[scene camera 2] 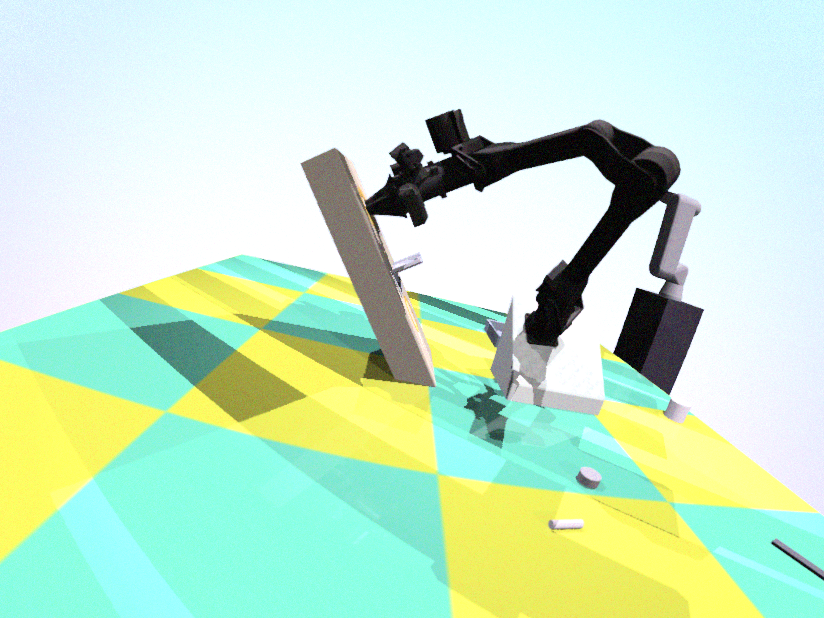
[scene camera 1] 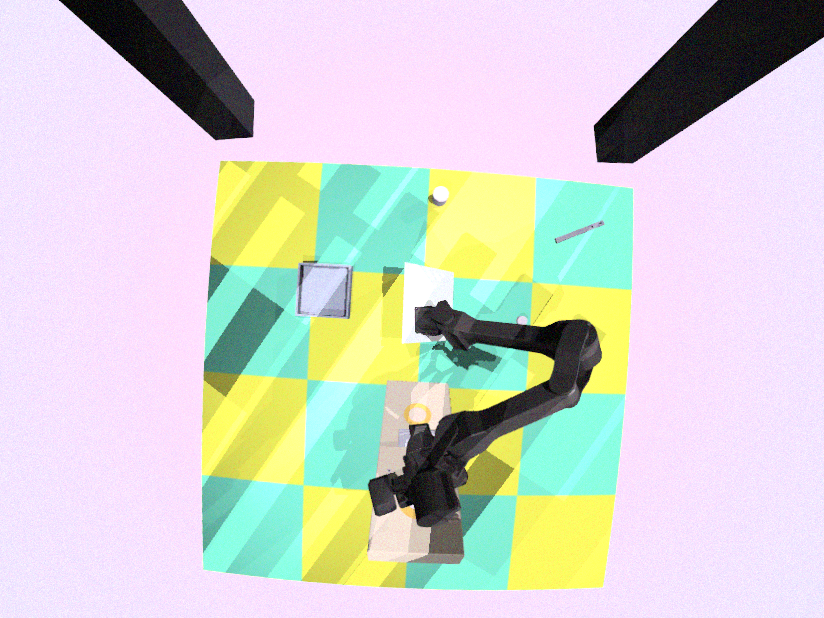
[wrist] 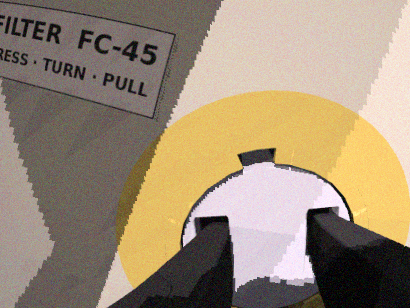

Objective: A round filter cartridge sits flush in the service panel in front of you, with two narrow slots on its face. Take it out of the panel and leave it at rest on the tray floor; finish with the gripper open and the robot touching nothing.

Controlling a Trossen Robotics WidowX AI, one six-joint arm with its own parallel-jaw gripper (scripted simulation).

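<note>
Visible: round white filter cartridge, beige service panel, grey square tray. Gripper too, also in scene camera 1 and the wrist view.
</note>
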